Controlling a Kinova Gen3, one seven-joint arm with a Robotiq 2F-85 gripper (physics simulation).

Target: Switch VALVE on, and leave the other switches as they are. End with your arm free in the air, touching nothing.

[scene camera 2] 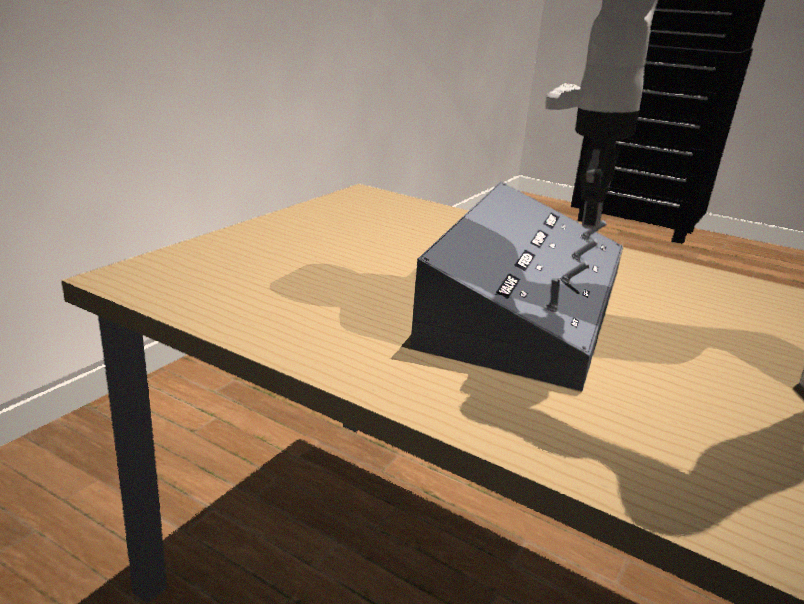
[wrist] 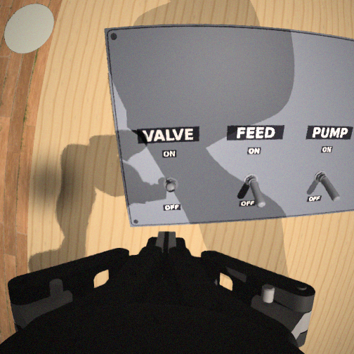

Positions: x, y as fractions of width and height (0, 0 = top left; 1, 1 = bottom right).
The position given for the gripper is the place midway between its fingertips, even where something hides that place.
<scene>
In view: the gripper (scene camera 2: 0.73, 0.38) and a grey sloped switch panel (wrist: 0.59, 0.30).
The gripper is seen too in the wrist view (wrist: 0.47, 0.69).
</scene>
